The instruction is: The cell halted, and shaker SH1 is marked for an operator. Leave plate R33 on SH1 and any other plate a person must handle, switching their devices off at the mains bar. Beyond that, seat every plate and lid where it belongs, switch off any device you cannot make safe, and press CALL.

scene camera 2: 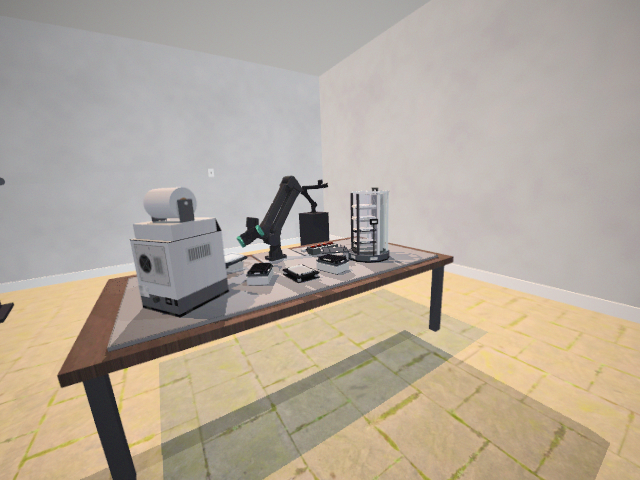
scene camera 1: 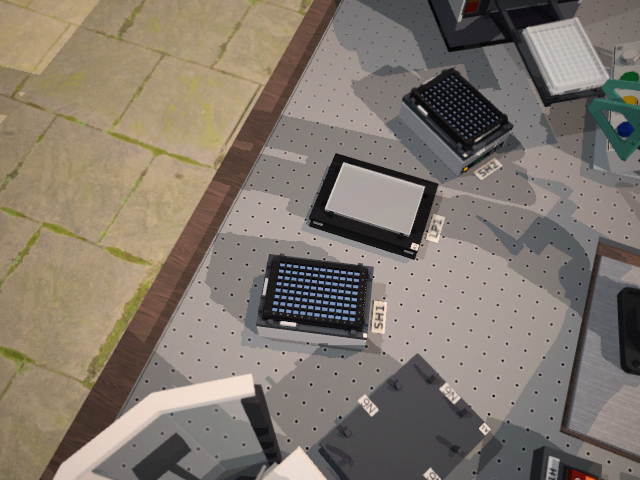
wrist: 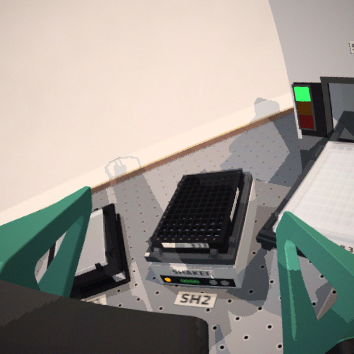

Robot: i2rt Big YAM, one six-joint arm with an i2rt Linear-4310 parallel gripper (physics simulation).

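Places are measured from the arm's base along level axes (x left, y ahead, z down), in millimetres.
Pixels of known places: gripper, fingertip midpoint: (scene camera 2: 251, 237) (scene camera 1: 597, 92) (wrist: 188, 209); arm's base, origin of the base link: (scene camera 2: 276, 257).
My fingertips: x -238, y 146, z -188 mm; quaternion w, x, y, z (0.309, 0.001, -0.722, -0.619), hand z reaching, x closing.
For each thing: its top centre in the pictures, then the offset to it from my fingertips. "spot": a spot on its surface instead.
- black well plate, middle of its top: (wrist: 199, 202) (scene camera 1: 459, 104) (scene camera 2: 260, 266) dx -48, dy +155, dz +115 mm
- black plate with blue wells, middle of its top: (scene camera 1: 316, 290) (scene camera 2: 332, 257) dx +292, dy +310, dz +115 mm
- shaker SH1, surface spot: (scene camera 1: 310, 335) spot: dx +342, dy +308, dz +149 mm
- pale lid-like panel, middle of its top: (scene camera 1: 375, 197) (wrist: 77, 241) (scene camera 2: 300, 269) dx +119, dy +256, dz +148 mm
- black holder LP1, middle of its top: (scene camera 1: 375, 196) (wrist: 76, 240) (scene camera 2: 300, 268) dx +119, dy +256, dz +146 mm
- white plate, middle of its top: (wrist: 348, 176) (scene camera 1: 567, 50) (scene camera 2: 228, 255) dx -137, dy +14, dz +64 mm
- sealer's tray, middle of its top: (scene camera 1: 550, 38) (scene camera 2: 223, 260) dx -172, dy +35, dz +79 mm
- mains bar, surface spot: (scene camera 1: 581, 474) spot: dx +448, dy -28, dz +134 mm
- sealer, middle of its top: (scene camera 2: 171, 187) dx -377, dy +120, dz -272 mm
- green lamp lit, surface spot: (wrist: 302, 94) spot: dx -228, dy +156, dz +50 mm
- button box, surface spot: (scene camera 1: 615, 165) spot: dx -18, dy -96, dz +163 mm
- dark nest plate marked N6, middle of its top: (scene camera 1: 407, 433) (scene camera 2: 333, 246) dx +447, dy +174, dz +108 mm
- carousel rack, surface spot: (scene camera 2: 370, 256) spot: dx +523, dy +387, dz +148 mm
My open, empty gripper (scene camera 1: 598, 96) (scene camera 2: 250, 235) (wrist: 188, 202) hangs above the bench. In the wrist view its fingers frame shaker SH2 (scene camera 1: 431, 136) (wrist: 243, 250) from above. A black well plate (scene camera 1: 460, 105) (wrist: 197, 210) lies on SH2, which shows an amber light and green display; its label is not clearly readable. A black plate with blue wells (scene camera 1: 315, 291) lies on shaker SH1 (scene camera 1: 310, 335). A pale lid-like panel (scene camera 1: 377, 198) lies on black holder LP1 (scene camera 1: 361, 240). A white plate (scene camera 1: 566, 56) (wrist: 325, 190) lies on the sealer's tray (scene camera 1: 549, 98). Part of the mains bar (scene camera 1: 581, 474) shows.
The sealer (scene camera 2: 180, 268) has a green lamp lit (wrist: 302, 94). A button box (scene camera 1: 615, 165) stands partly behind my fingers. A dark nest plate marked N6 (scene camera 1: 413, 428) lies near SH1. A carousel rack (scene camera 2: 370, 256) stands at the bench's other end. A brushed metal panel (scene camera 1: 594, 392) lies right.
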